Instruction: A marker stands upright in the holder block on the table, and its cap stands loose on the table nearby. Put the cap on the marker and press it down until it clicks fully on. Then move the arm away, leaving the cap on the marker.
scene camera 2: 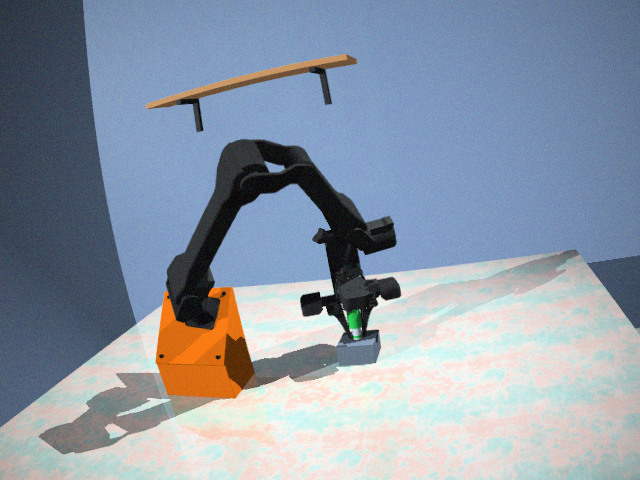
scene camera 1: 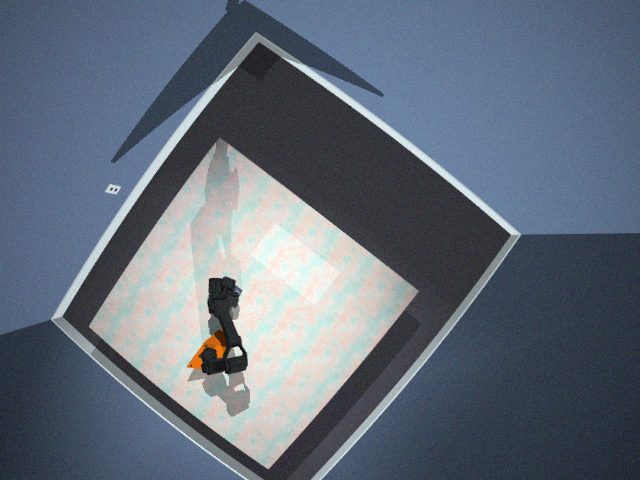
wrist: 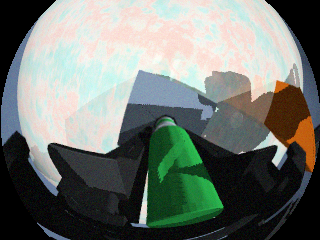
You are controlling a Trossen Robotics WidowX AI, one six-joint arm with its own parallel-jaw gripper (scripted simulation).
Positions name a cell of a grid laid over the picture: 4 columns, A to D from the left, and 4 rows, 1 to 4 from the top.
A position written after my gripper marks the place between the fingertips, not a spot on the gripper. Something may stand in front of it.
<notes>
I see my gripper (scene camera 2: C3) and a green cap (wrist: C4).
My gripper shows as well in the wrist view (wrist: C3).
</notes>
